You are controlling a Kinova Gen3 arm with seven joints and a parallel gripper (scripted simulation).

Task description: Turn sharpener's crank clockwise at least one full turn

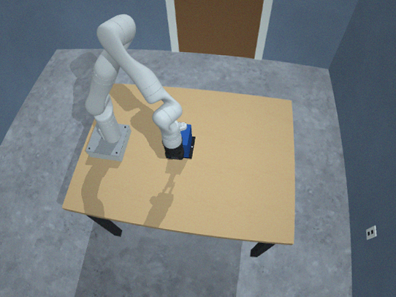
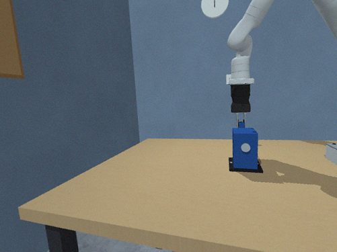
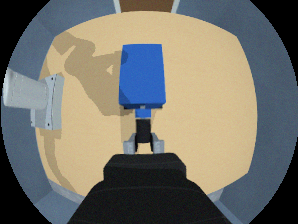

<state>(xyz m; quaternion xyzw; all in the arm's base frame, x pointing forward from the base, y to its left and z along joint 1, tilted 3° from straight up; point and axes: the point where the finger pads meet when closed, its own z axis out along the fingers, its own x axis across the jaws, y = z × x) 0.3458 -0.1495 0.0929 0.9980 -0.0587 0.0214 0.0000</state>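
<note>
My hand is 20 mm to the right of the dark crank handle.
</note>
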